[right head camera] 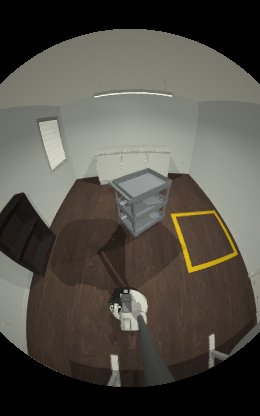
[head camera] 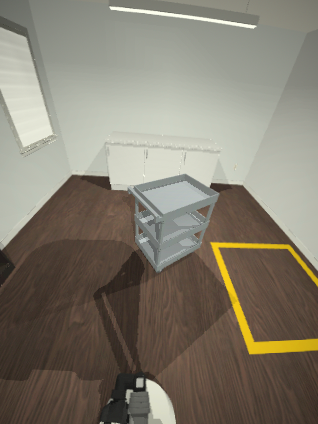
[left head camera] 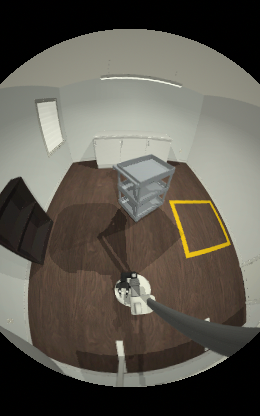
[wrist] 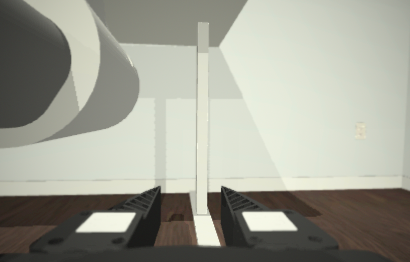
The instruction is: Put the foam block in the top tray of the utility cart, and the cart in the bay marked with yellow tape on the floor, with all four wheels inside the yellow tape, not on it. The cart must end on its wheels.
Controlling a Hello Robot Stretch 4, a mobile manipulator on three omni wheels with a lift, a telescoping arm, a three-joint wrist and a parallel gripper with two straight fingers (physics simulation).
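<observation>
The grey three-tier utility cart (head camera: pixel 191 206) (left head camera: pixel 157 177) (right head camera: pixel 152 191) stands upright ahead of the robot, left of the yellow tape (head camera: pixel 280 346) (left head camera: pixel 209 249) (right head camera: pixel 213 262) and outside it. No block shows in its top tray (head camera: pixel 172 195) (left head camera: pixel 146 168) (right head camera: pixel 141 184). Its handle is on the left, near side. Its wheels are too small to make out. The foam block does not show in any view. My gripper (wrist: pixel 191 204) is open and empty, its two fingers apart in the wrist view. It is folded close above the base, well away from the cart.
A white cabinet (head camera: pixel 127 162) (left head camera: pixel 107 153) (right head camera: pixel 106 167) stands against the far wall behind the cart. A dark shelf unit (left head camera: pixel 47 241) (right head camera: pixel 48 254) stands at the left wall. A white table leg (wrist: pixel 202 125) rises beyond the fingers, under a table top (wrist: pixel 165 22).
</observation>
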